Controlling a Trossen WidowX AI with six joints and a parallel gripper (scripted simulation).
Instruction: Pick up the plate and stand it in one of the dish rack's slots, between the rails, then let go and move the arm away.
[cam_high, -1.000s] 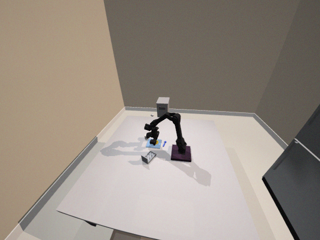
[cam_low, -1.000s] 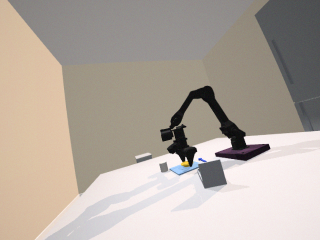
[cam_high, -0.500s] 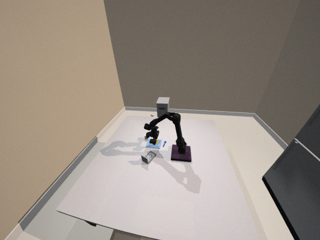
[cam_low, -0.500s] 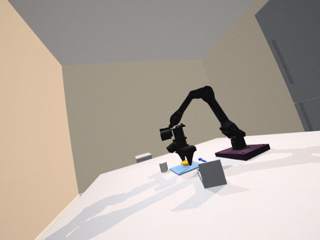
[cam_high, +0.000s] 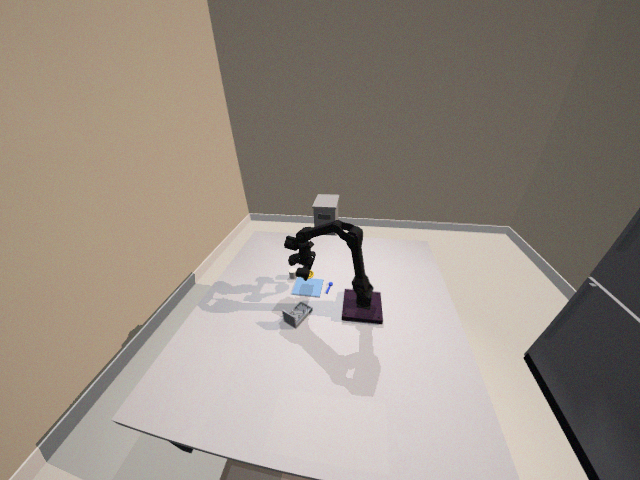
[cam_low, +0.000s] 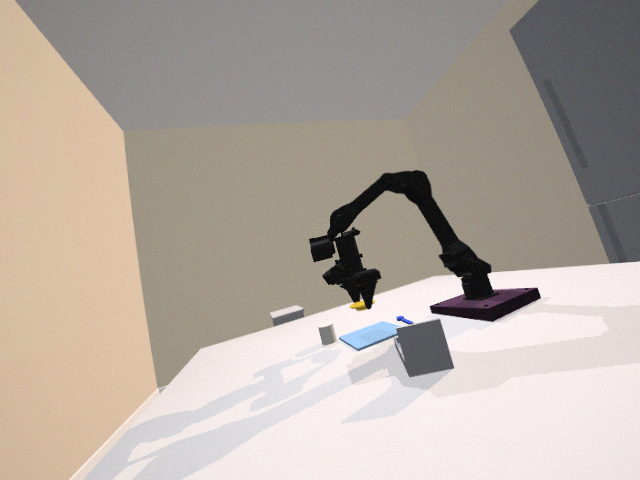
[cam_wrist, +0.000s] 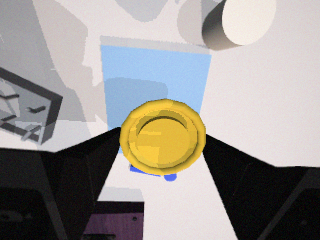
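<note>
My gripper tip is now 200 mm to the right of the grey dish rack, 50 mm above it and 20 mm past it. Round my gripper tip: yellow plate: 10 mm above; then blue spoon: 120 mm behind, 70 mm below, 20 mm to the right; then white cup: 110 mm ahead, 50 mm to the right, 50 mm below.
</note>
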